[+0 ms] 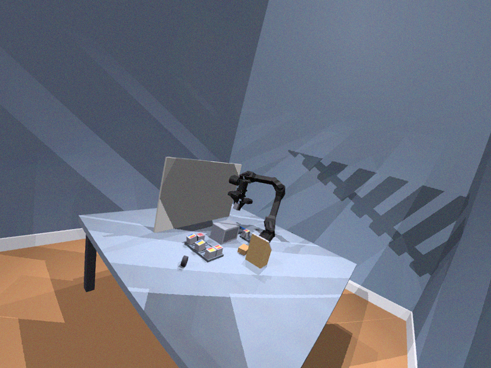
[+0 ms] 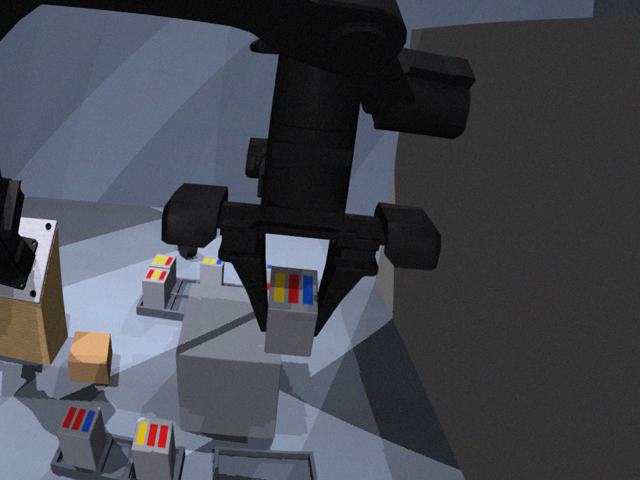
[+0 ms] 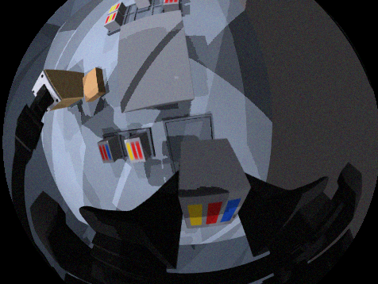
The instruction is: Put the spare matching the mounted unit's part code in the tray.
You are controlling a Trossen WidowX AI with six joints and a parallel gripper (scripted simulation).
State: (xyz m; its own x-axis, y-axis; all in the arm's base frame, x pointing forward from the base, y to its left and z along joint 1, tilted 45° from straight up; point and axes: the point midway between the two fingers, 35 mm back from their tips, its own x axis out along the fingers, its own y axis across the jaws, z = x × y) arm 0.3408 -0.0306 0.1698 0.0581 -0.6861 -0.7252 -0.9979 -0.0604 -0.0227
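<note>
My gripper tip is 17 cm above the dark tray, 4 cm to the left of it and 1 cm past it. Also, from my gripper tip: white panel: 19 cm ahead, 16 cm to the left, 6 cm above; orange block: 24 cm behind, 16 cm below, 13 cm to the left; grey mounted unit: 14 cm to the left, 12 cm below, 6 cm behind.
</note>
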